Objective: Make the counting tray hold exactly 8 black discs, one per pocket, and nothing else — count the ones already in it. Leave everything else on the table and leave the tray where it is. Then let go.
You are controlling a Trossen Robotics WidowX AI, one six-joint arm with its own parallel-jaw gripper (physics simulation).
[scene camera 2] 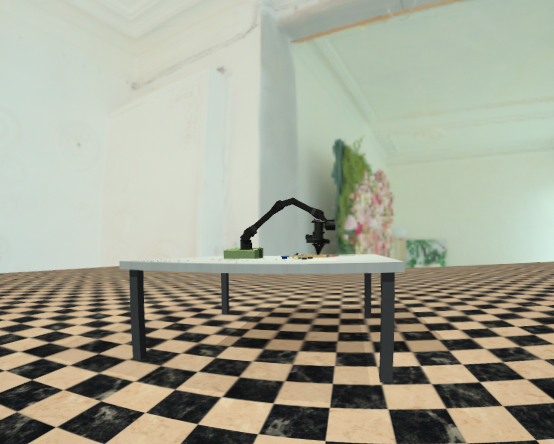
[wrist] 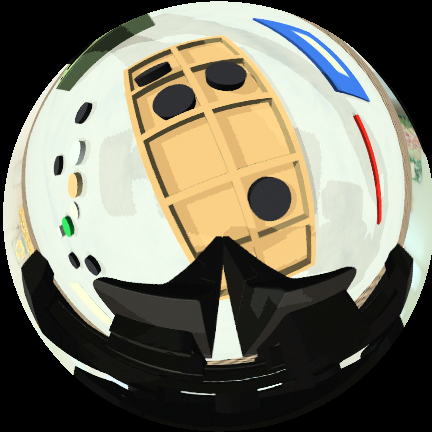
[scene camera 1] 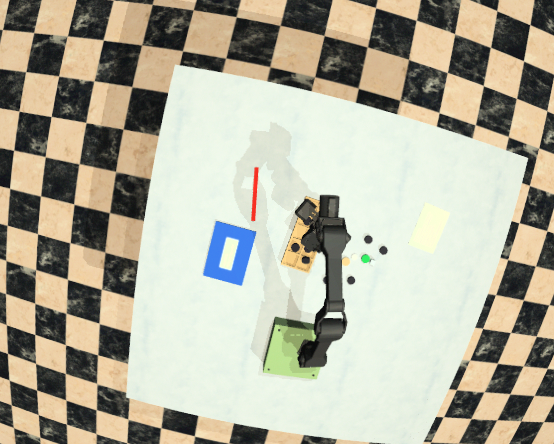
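Note:
The counting tray (scene camera 1: 298, 231) (wrist: 231, 172) is tan with two columns of pockets. In the wrist view, one black disc (wrist: 152, 73) sits tilted in the top left pocket. Two black discs (wrist: 174, 101) (wrist: 226, 76) sit in the second row. Another black disc (wrist: 269, 198) lies in the fourth row, right. Both third-row pockets and the fourth-row left pocket are empty. My gripper (scene camera 2: 319, 252) (wrist: 221, 241) is shut, with nothing between the fingers, above the tray's far part. It hides part of the last row. Loose black discs (scene camera 1: 368, 239) (scene camera 1: 383, 250) (scene camera 1: 351, 280) (wrist: 83, 113) lie beside the tray.
A green disc (scene camera 1: 365, 258) (wrist: 68, 226), a tan disc (scene camera 1: 346, 261) (wrist: 75, 184) and white pieces (wrist: 78, 152) lie among the loose discs. A blue frame (scene camera 1: 211, 255), a red bar (scene camera 1: 255, 194), a pale yellow rectangle (scene camera 1: 429, 228) and the green base (scene camera 1: 285, 367) are also there.

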